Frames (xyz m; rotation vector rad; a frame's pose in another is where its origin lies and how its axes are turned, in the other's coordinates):
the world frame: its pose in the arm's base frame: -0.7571 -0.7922 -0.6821 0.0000 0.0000 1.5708
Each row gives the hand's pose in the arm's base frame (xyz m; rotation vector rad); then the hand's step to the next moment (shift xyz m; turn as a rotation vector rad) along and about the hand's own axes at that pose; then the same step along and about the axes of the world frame.
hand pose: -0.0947 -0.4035 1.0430 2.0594 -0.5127 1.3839
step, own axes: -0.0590 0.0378 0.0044 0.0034 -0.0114 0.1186
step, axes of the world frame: -0.0319 0.0426 -0.0458 -0.0704 -0.0904 -0.0328
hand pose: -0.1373 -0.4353 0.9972 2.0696 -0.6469 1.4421
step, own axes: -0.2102 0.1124 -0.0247 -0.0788 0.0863 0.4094
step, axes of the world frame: -0.0497 0.1564 -0.1746 -0.3289 -0.2019 -0.1797
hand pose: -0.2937 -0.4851 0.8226 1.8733 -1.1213 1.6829
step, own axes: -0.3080 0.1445 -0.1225 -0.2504 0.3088 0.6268
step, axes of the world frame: 0.0955 0.1779 -0.3000 -0.5717 -0.1793 -0.4381
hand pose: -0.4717 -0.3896 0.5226 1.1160 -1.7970 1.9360
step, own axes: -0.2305 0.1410 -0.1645 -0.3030 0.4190 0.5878
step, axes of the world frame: 0.1951 -0.0032 -0.2490 -0.5408 -0.1279 -0.5515
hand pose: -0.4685 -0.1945 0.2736 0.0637 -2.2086 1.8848
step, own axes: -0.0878 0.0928 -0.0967 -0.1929 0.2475 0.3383
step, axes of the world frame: 0.0997 -0.0826 -0.0943 -0.3124 -0.0904 -0.3273
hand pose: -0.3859 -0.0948 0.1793 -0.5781 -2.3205 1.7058
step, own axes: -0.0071 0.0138 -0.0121 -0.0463 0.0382 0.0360
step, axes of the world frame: 0.0110 -0.0137 -0.0088 -0.0412 -0.0351 -0.0444
